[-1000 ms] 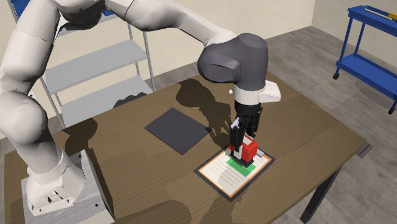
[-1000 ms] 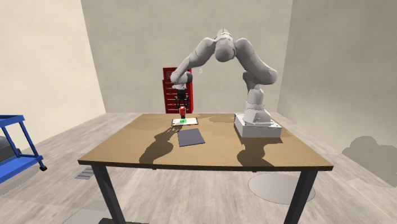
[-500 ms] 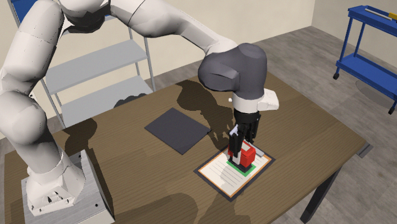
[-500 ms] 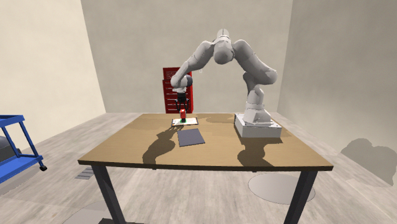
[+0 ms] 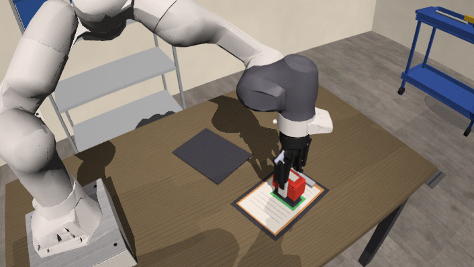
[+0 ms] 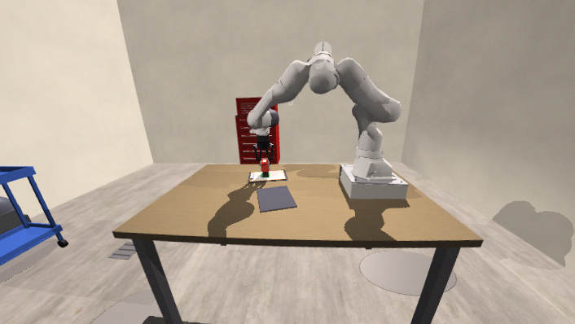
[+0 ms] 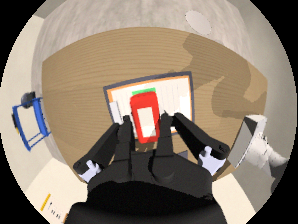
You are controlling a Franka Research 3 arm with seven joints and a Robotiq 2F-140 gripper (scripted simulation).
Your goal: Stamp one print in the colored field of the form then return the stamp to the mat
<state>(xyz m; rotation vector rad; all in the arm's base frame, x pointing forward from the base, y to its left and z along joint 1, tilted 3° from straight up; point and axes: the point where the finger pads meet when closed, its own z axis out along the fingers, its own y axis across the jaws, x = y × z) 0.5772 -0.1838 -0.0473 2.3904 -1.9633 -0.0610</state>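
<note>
Right now my hand is 10 mm to the right of the form and 60 mm above it. Round my hand: dark grey mat 100 mm behind, 300 mm to the left, 70 mm below; then red stamp 20 mm below.
</note>
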